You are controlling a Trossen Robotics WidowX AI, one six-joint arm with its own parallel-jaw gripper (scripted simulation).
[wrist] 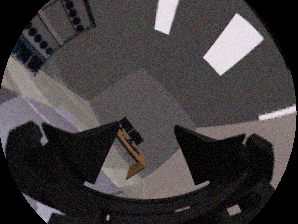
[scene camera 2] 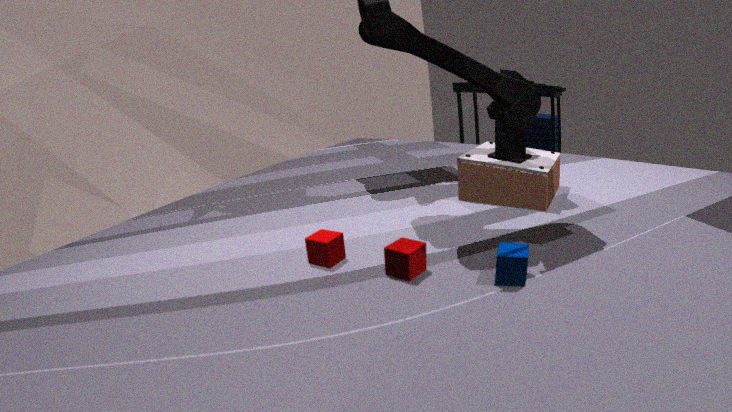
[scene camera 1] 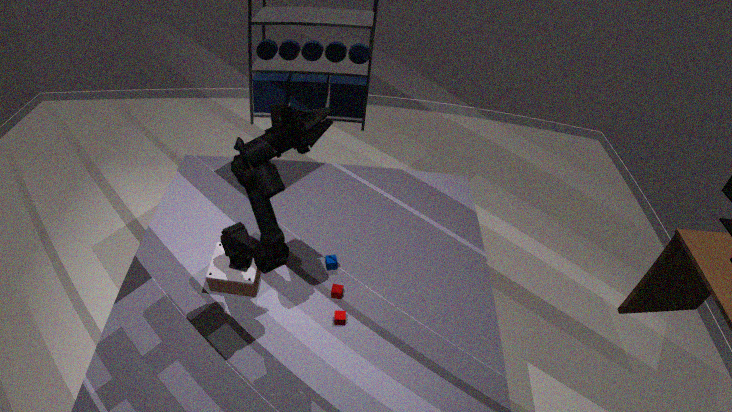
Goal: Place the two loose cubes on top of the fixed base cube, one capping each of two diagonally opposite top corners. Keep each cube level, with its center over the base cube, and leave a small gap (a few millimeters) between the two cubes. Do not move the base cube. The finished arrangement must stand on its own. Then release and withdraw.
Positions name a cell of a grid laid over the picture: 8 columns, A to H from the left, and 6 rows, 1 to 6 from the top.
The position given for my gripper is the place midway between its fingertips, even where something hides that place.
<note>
My gripper (scene camera 1: D2) is open, holding nothing. Also in view: a blue cube (scene camera 2: F4).
My gripper shows as well in the wrist view (wrist: D4). The wrist view does not show the blue cube, which is hidden by my gripper.
</note>
